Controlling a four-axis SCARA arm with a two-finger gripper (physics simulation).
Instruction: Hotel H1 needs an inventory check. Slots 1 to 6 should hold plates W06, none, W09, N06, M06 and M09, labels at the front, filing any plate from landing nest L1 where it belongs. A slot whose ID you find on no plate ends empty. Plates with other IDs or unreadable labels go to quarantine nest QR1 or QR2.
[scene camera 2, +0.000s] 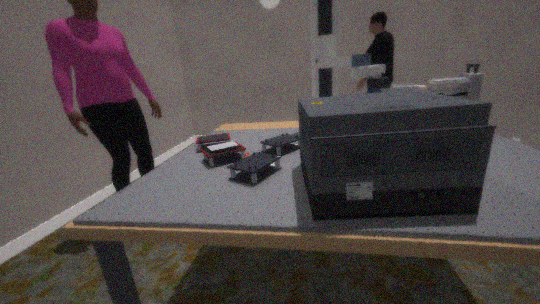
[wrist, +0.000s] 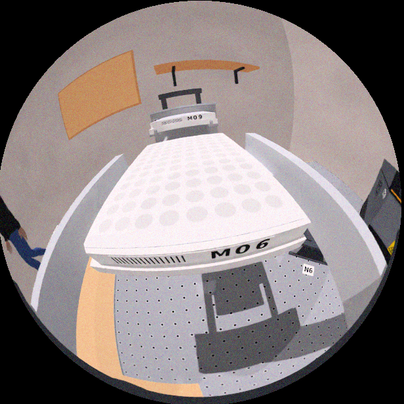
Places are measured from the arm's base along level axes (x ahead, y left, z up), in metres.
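Where they show: gripper, fingertip midpoint: (scene camera 2: 415, 86).
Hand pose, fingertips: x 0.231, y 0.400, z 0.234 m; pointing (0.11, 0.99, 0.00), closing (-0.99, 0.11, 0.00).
Things, the pixels of their centre, and the offset from my fingertips. Level surfaces: height alone.
- hotel, body centre: (scene camera 2: 453, 100) dx +0.023, dy +0.156, dz -0.071 m
- large dark instrument, body centre: (scene camera 2: 368, 143) dx +0.562, dy -0.298, dz -0.094 m
- perforated table, its level: dz -0.221 m
My gripper (wrist: 184, 150) is shut on a white plate labelled M06 (wrist: 200, 220), one finger along each side. The plate is level, its label faces the camera, and it is above the perforated table. Beyond it, in the wrist view, a white plate labelled M09 (wrist: 182, 120) sits at the top of the grey hotel (wrist: 183, 106), under the hotel's dark handle. The held plate hides the hotel's lower slots. In scene camera 2, the top of the hotel (scene camera 2: 474, 87) shows at the back right behind the dark instrument; the gripper cannot be made out there.
A large dark instrument (scene camera 2: 395, 165) stands on the perforated table (scene camera 2: 200, 200). Several low nests stand left of it, including a dark one (scene camera 2: 255, 162) and a red-edged one (scene camera 2: 223, 147). A label N6 (wrist: 308, 270) lies right of the held plate. Two people stand behind the table.
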